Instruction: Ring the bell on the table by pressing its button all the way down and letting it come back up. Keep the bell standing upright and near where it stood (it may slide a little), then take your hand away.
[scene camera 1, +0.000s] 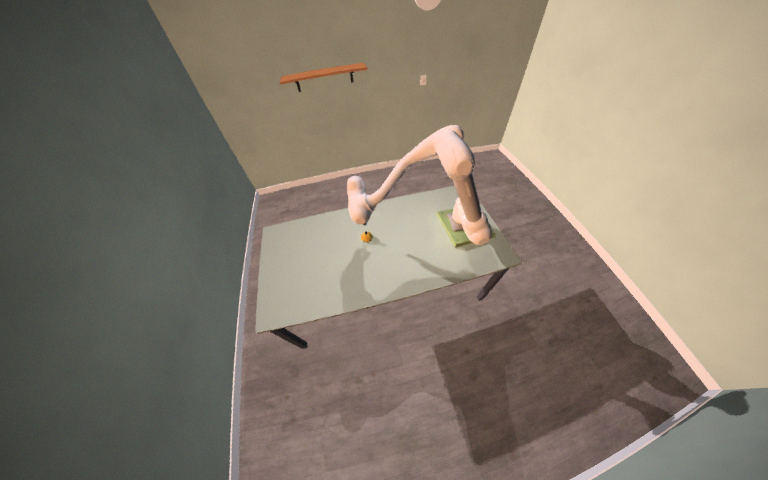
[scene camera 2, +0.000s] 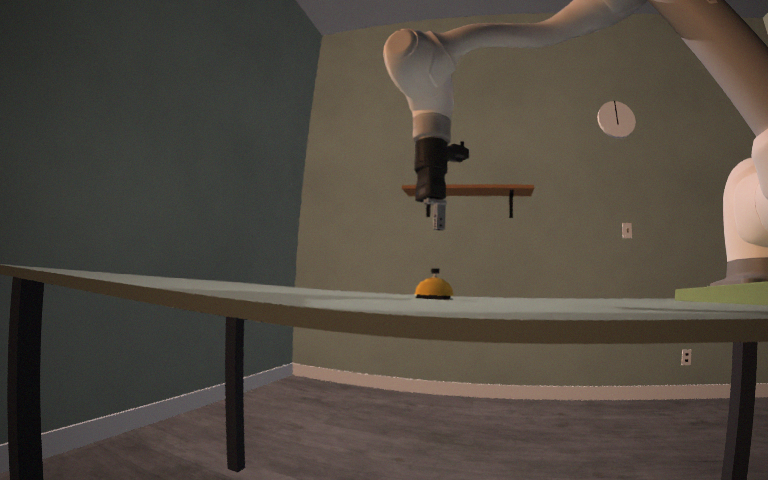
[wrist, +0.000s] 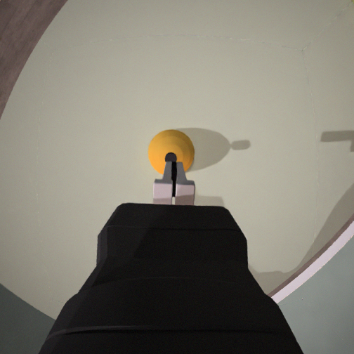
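Pixels of known places: gripper, fingertip midpoint: (scene camera 1: 365, 224) (scene camera 2: 439, 229); arm's base at its link origin: (scene camera 1: 460, 221).
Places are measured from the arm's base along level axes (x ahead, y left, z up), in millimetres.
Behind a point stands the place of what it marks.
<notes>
A yellow-orange dome bell (scene camera 1: 367, 237) @(y 75, x 726, z 10 mm) (scene camera 2: 433, 288) @(y 87, x 722, z -4 mm) (wrist: 160, 145) stands upright on the table (scene camera 1: 300, 271) @(y 291, x 1215, z -27 mm) (scene camera 2: 351, 305) @(y 488, x 679, z -27 mm) (wrist: 100, 90). Its black button (scene camera 2: 434, 271) @(y 58, x 731, z 33 mm) (wrist: 171, 157) stands up above the dome on a short stem. My gripper (scene camera 2: 438, 228) @(y 49, x 727, z 126 mm) (wrist: 173, 172) is shut and empty, pointing down above the bell. In scene camera 2 a clear gap shows between the fingertips and the button, and they do not touch. In scene camera 1 the arm's wrist hides most of the gripper.
The arm's base stands on a green plate (scene camera 1: 447, 227) @(y 46, x 120, z 5 mm) (scene camera 2: 702, 293) @(y -1, x 139, z -9 mm) at the right part of the table. An orange-brown shelf (scene camera 1: 322, 74) (scene camera 2: 481, 190) and a round clock (scene camera 2: 616, 118) are on the wall behind. The arm's shadow falls across the table.
</notes>
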